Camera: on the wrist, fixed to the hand. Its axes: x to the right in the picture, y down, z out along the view.
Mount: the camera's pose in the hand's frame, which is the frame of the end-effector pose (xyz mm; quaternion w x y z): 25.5 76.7 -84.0 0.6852 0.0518 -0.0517 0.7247
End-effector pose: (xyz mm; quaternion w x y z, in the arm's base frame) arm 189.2 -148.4 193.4 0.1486 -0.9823 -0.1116 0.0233
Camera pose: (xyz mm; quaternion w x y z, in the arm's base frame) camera 237.0 -238.1 250.5 0.1300 -0.7450 0.6289 0.1802
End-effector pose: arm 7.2 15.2 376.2 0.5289 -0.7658 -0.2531 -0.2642
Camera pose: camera 65.5 -85.3 366.8 0.5804 -0.6944 0.3405 0.2550
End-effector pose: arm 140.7 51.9 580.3 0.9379 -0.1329 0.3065 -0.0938
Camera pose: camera 117.8 101.9 477.5 0.7333 0.1748 0.2530 0.6064
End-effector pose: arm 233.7 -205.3 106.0 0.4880 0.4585 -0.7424 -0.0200
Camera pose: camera 242.8 -143.7 204.5 0.2867 -0.1996 -0.8672 0.3547
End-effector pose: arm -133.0 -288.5 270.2 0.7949 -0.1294 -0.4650 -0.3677
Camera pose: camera -17.3 -292.9 257.1 0.7938 -0.4035 -0.2850 0.3549
